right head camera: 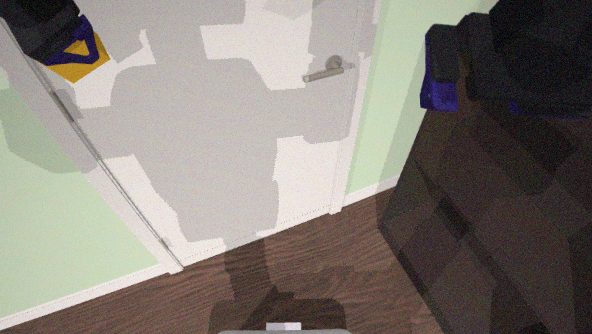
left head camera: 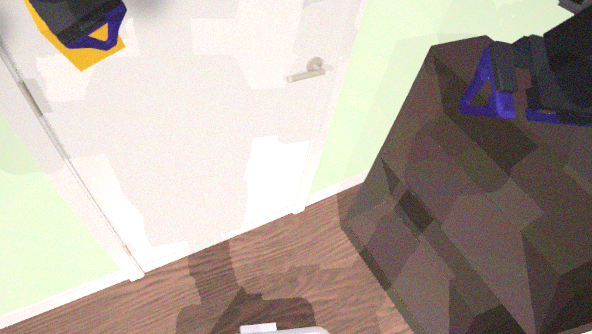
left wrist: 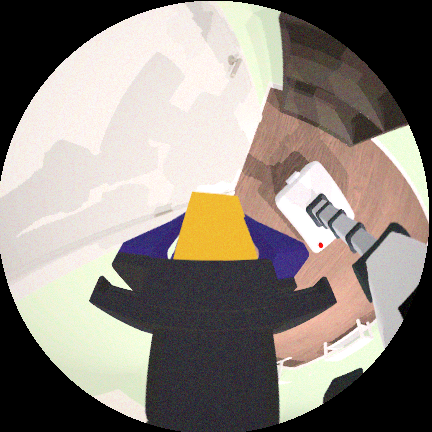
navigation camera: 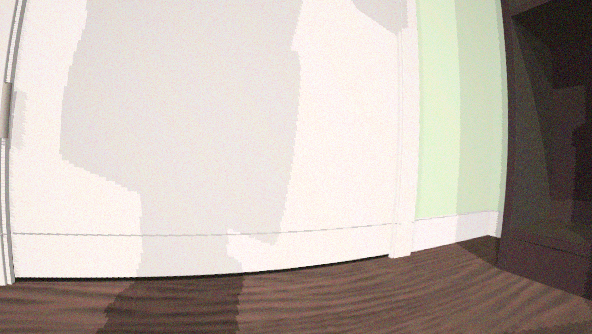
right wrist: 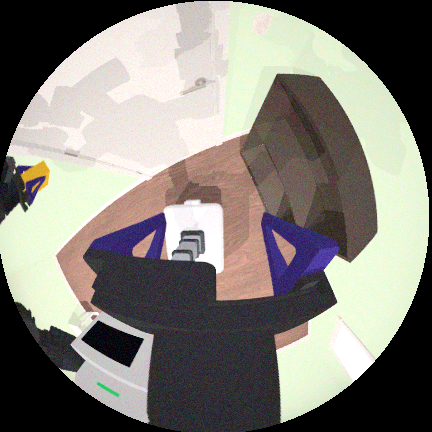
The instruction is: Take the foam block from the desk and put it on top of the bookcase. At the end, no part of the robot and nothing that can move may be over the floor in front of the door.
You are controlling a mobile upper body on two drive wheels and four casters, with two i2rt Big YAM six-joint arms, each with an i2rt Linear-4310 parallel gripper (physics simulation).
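The orange-yellow foam block is in my left gripper, which is shut on it, raised at the upper left before the door in the head views. The dark brown bookcase stands right of the door, apart from the block; its top board shows in the right wrist view. My right gripper is open and empty, overlapping the bookcase in the head views. The desk cannot be made out.
The brown floor meets the door's foot. My white base faces the door. The door handle is on the bookcase side. A white-framed object is behind the base.
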